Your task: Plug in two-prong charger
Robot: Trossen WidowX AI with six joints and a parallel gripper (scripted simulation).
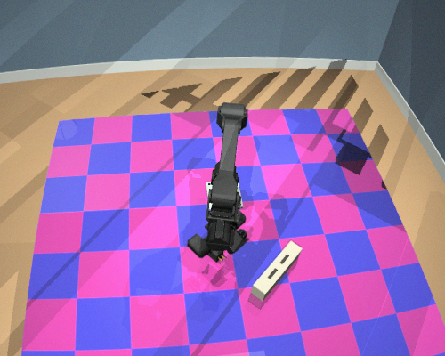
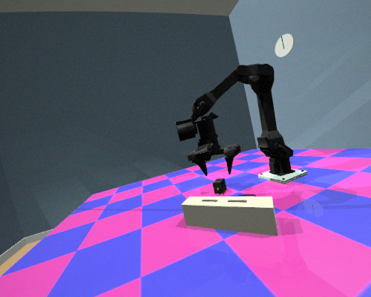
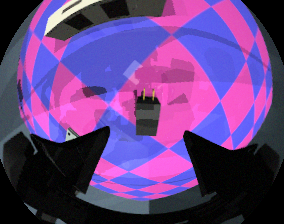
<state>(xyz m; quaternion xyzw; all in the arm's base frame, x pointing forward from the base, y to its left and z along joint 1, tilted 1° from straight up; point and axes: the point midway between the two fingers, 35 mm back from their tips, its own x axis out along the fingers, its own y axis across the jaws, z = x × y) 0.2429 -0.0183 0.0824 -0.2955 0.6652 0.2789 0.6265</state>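
Right now the black two-prong charger is 1 cm ahead of my gripper tip, 1 cm to the left of it and 4 cm below it.
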